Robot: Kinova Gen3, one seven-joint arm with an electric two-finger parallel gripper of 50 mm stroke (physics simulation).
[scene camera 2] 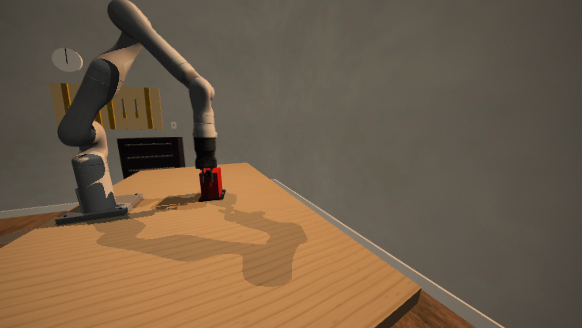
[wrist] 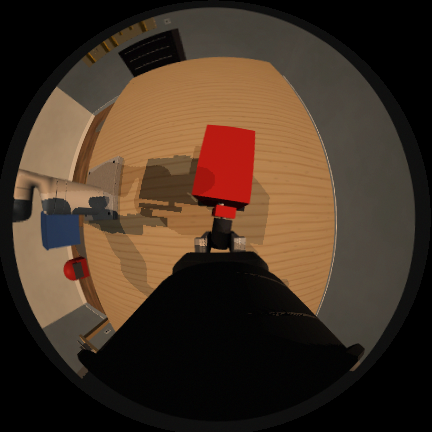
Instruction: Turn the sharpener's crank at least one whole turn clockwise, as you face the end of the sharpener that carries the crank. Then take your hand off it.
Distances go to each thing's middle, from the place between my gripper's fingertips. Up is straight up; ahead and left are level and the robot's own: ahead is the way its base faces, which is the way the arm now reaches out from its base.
My gripper is now 2 cm short of the red sharpener (wrist: 223, 176), 9 cm to the right of it and 3 cm above it.
